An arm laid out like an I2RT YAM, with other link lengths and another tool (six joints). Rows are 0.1 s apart.
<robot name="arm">
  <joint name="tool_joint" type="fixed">
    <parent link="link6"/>
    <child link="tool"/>
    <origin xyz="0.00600 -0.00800 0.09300" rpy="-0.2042 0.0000 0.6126"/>
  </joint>
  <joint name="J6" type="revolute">
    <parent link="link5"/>
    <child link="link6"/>
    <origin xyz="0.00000 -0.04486 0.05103" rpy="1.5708 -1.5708 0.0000"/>
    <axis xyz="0 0 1"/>
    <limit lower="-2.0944" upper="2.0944"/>
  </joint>
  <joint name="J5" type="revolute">
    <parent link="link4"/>
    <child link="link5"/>
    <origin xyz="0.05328 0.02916 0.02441" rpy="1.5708 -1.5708 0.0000"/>
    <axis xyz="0 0 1"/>
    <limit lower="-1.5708" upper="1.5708"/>
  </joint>
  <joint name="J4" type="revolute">
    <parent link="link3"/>
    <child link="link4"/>
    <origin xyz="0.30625 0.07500 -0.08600"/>
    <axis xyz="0 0 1"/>
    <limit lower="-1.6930" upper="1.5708"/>
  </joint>
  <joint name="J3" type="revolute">
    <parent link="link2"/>
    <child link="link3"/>
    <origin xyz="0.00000 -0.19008 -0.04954" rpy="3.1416 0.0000 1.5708"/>
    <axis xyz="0 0 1"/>
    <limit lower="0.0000" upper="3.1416"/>
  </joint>
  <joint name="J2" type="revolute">
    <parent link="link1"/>
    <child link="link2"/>
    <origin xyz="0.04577 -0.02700 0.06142" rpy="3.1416 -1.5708 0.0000"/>
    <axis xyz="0 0 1"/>
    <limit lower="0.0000" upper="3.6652"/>
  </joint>
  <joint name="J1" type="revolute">
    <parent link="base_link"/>
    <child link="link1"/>
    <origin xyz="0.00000 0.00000 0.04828" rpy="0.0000 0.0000 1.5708"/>
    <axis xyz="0 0 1"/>
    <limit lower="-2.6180" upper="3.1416"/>
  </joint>
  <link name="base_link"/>
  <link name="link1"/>
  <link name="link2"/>
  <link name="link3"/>
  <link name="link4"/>
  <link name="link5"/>
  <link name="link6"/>
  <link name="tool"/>
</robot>
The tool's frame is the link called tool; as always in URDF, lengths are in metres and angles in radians.
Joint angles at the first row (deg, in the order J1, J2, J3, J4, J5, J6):
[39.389 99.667 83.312 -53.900 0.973 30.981]
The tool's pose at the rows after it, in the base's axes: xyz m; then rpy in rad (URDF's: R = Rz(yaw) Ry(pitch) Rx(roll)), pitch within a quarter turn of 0, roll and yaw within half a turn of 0:
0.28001 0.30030 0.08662 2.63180 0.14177 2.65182
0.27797 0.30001 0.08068 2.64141 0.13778 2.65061
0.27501 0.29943 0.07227 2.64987 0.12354 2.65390
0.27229 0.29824 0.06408 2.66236 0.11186 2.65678
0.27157 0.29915 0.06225 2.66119 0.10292 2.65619
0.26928 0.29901 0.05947 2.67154 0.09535 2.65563
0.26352 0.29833 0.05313 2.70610 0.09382 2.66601
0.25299 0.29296 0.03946 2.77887 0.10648 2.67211
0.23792 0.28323 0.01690 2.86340 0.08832 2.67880
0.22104 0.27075 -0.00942 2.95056 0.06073 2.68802
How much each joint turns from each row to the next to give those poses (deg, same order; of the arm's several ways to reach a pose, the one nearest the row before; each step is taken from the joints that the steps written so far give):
[0.247 0.015 -0.986 0.494 -0.372 0.262]
[0.179 0.245 -0.749 0.401 0.100 0.310]
[0.005 0.182 -1.253 0.681 -0.583 0.066]
[-0.006 0.329 -1.050 0.467 -0.359 0.022]
[0.001 0.212 -0.085 0.165 -0.470 0.171]
[0.153 0.309 -0.109 -0.288 -0.101 0.285]
[0.711 0.890 -0.054 -0.915 0.718 0.118]
[1.273 1.290 -0.983 -1.334 2.439 0.833]
[0.750 1.473 -2.608 -0.828 0.866 0.721]
[0.491 1.802 -3.295 -0.137 0.309 0.319]

